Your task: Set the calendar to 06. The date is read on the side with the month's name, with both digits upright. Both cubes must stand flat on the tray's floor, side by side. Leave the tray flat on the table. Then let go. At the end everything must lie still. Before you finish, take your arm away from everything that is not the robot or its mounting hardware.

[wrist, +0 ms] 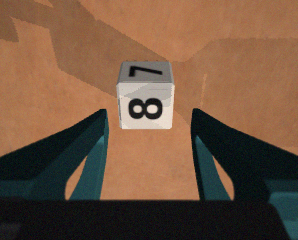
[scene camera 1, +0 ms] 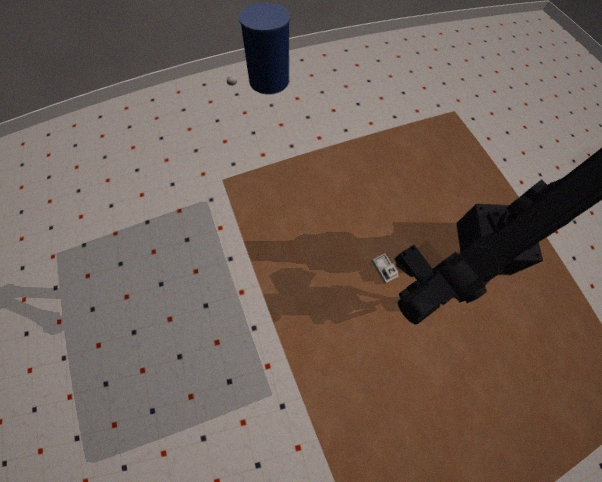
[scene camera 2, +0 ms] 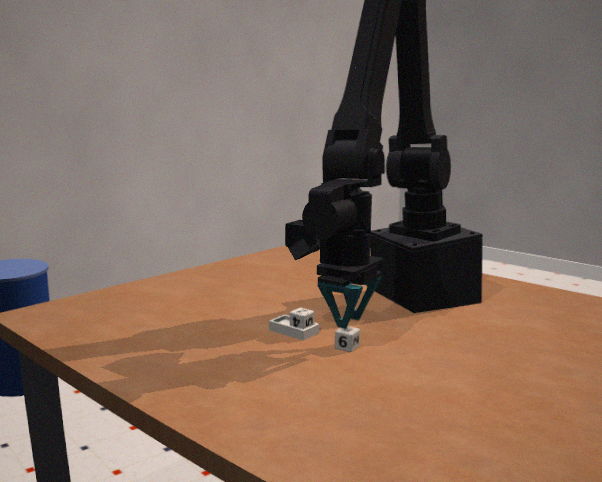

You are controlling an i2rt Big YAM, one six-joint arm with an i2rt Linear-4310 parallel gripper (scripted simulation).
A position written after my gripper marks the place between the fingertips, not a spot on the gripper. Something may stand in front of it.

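Scene camera 2 gives me my gripper [scene camera 2: 348,323]. My gripper is there for me again in the wrist view [wrist: 149,119], and that same view lets me see a white number cube [wrist: 145,89].
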